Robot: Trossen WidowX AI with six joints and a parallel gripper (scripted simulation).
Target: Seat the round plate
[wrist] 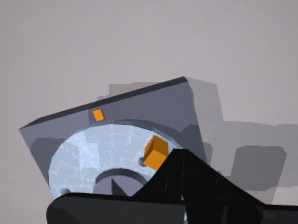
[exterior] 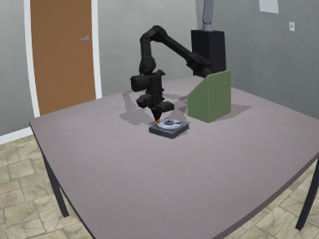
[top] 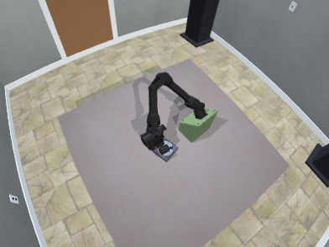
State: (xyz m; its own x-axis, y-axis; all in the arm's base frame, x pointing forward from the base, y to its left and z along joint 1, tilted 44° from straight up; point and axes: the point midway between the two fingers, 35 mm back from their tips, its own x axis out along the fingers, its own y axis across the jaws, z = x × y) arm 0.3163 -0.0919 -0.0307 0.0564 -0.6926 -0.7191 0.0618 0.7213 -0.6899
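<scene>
The pale round plate is 40 mm behind my hand, 40 mm to the left of it and 40 mm below it.
</scene>
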